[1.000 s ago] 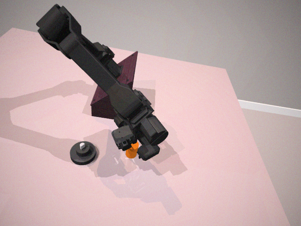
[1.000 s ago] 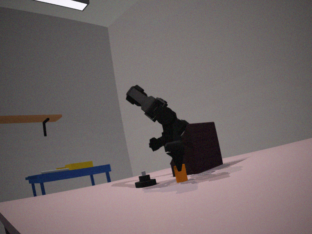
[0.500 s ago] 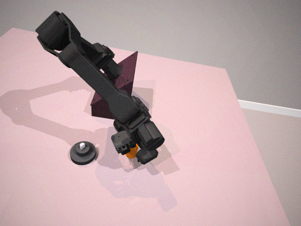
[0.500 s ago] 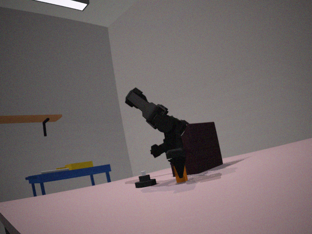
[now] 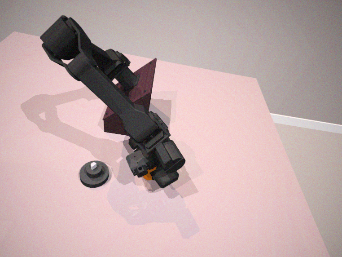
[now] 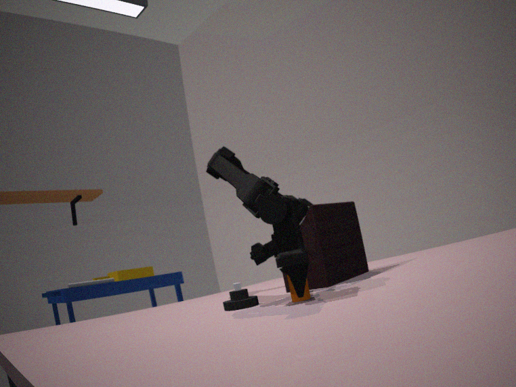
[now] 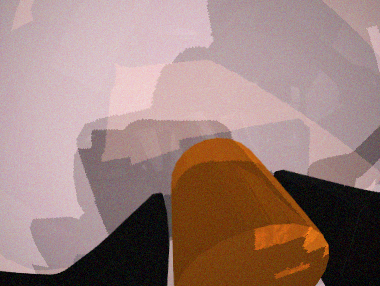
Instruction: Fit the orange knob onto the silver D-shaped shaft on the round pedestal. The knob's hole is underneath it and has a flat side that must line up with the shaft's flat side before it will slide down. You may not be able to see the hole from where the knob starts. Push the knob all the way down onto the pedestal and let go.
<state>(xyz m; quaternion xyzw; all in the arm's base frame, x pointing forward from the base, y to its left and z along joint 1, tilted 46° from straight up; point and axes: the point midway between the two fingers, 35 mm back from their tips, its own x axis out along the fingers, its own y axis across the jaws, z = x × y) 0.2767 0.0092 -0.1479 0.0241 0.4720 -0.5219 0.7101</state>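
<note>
My gripper tip is 30 mm short of the round dark pedestal, 170 mm to the left of it and 20 mm below it. From my gripper tip the other things lie so: orange knob 40 mm above.
</note>
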